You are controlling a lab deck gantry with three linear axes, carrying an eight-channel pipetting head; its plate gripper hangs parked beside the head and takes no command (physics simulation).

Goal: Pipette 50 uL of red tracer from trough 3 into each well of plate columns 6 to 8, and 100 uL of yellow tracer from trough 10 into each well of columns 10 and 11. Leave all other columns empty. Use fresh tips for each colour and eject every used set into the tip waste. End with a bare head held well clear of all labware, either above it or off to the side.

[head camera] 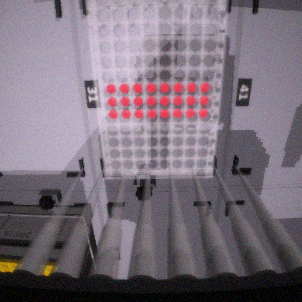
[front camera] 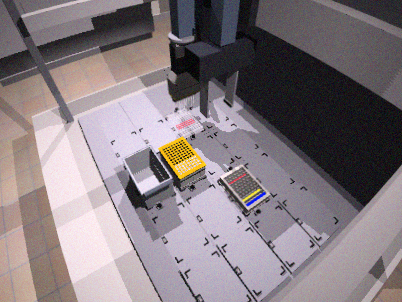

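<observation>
The pipetting head (front camera: 183, 86) is over the back of the deck, above the clear well plate (front camera: 197, 131) (head camera: 185, 174). Eight grey tips (head camera: 145, 225) hang from it, with no red showing in them. In the head view three adjacent plate columns, counted as 6 to 8, hold red in all their wells; the others show no colour. The trough rack (front camera: 233, 195) shows a red trough (front camera: 237, 179), a yellow trough (front camera: 251, 195) and a blue one. The yellow tip rack (front camera: 193, 173) has dark and white positions. The parked plate gripper (front camera: 217, 108) hangs beside the head, its fingers apart and empty.
The grey open tip waste box (front camera: 156, 189) stands left of the tip rack. A corner of the yellow rack shows at the lower left of the head view. Black corner marks and small posts dot the deck. A dark wall stands along the right side.
</observation>
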